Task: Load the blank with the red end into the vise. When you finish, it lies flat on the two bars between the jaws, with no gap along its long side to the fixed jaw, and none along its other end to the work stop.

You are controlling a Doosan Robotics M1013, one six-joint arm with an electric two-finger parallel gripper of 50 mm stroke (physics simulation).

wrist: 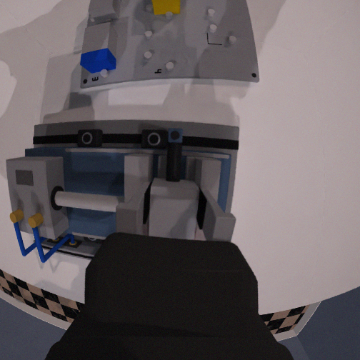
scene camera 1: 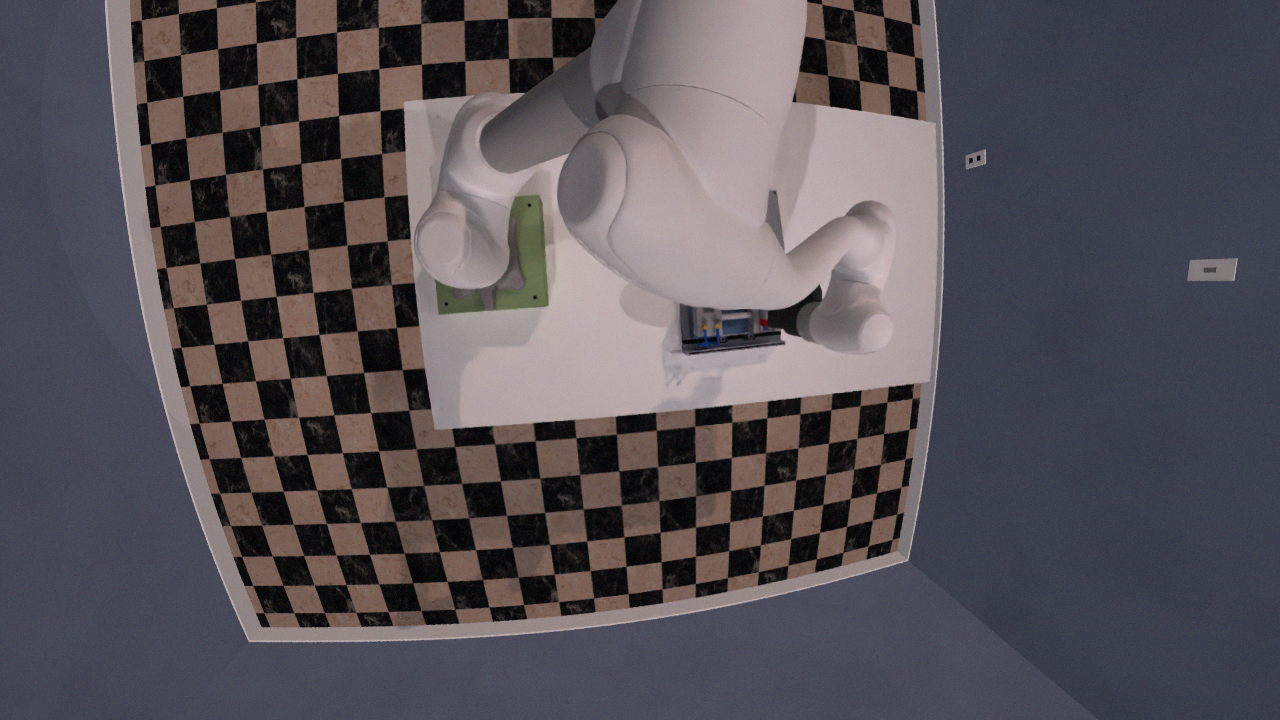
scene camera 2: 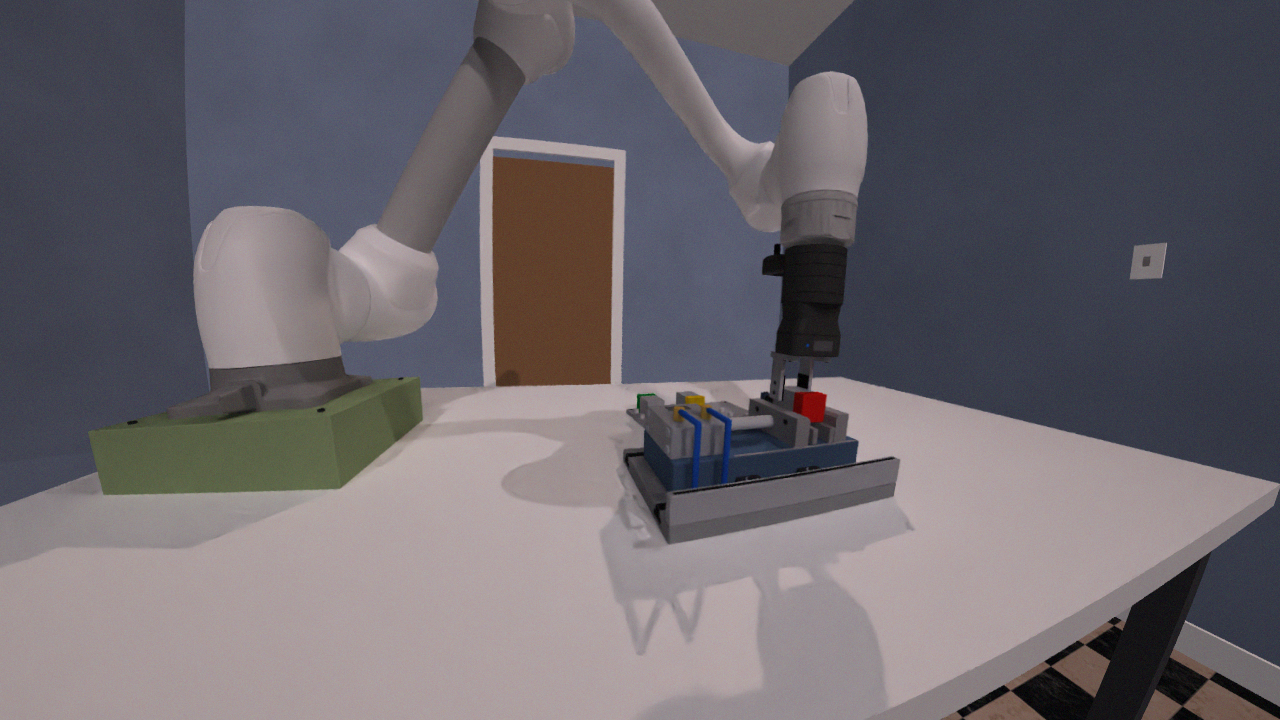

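Note:
The blank with the red end [scene camera 2: 810, 407] [scene camera 1: 764, 322] is a grey block, its grey part [wrist: 173, 217] held between the fingers. My gripper [scene camera 2: 793, 383] [wrist: 173, 197] is shut on it, over the slot between the vise's moving jaw [wrist: 137, 167] [scene camera 2: 778, 422] and fixed jaw [wrist: 209, 172] [scene camera 2: 836, 424]. The blank looks level, with its red end partly above the jaw tops. Its grey end appears at the tip of the black work stop [wrist: 173, 162]; contact is unclear. The bars under it, and any gap to the fixed jaw, are hidden. The red end is hidden in the wrist view.
A grey plate [wrist: 187, 62] with pegs lies behind the vise, bearing blanks with a blue end [wrist: 98, 60] and a yellow end [wrist: 166, 6]. Blue hoses [scene camera 2: 697, 452] [wrist: 20, 241] loop at the vise's cylinder side. A grey rail [scene camera 2: 778, 497] runs along its front.

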